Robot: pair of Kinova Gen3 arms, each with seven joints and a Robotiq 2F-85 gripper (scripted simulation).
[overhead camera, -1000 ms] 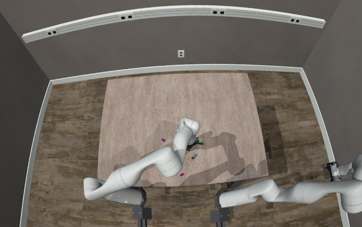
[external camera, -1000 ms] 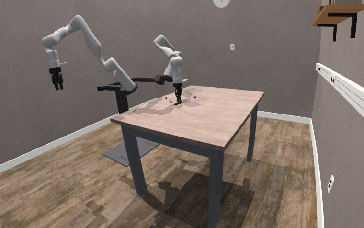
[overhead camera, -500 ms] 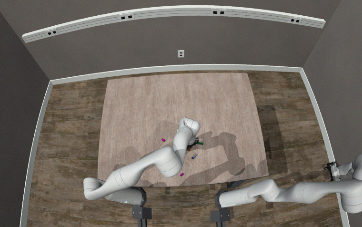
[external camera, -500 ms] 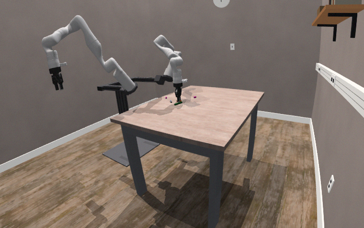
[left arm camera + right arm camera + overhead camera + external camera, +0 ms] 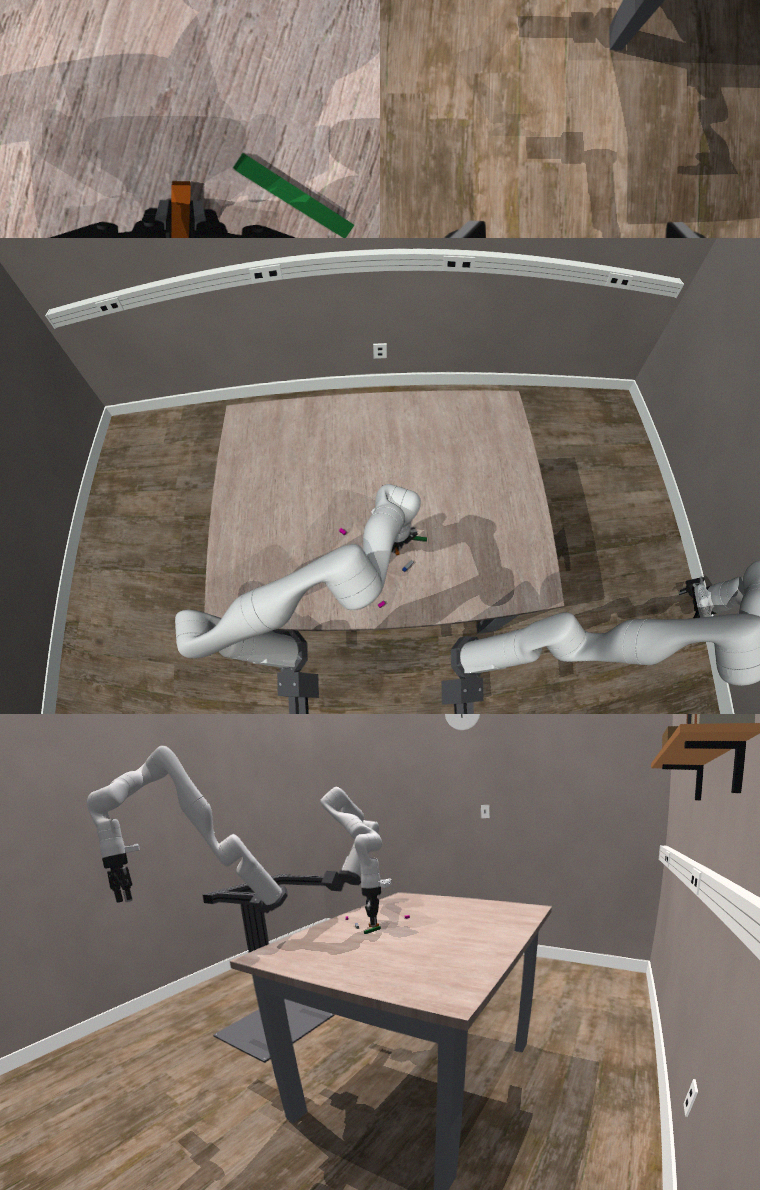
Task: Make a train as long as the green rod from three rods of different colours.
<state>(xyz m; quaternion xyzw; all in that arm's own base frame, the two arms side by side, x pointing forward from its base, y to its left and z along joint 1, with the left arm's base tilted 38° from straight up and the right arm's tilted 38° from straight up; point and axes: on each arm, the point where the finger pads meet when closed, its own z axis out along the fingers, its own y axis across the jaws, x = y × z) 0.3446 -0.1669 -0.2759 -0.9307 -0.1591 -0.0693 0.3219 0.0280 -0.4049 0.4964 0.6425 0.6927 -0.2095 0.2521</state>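
The grey rod lies 5 cm behind my left hand, 4 cm to the right of it and 2 cm below it. The rest, counted from my left hand: orange rod: 2 cm below; blue rod: 7 cm behind, 3 cm to the right, 2 cm below; green rod: 6 cm to the right, 4 cm ahead, 2 cm below.
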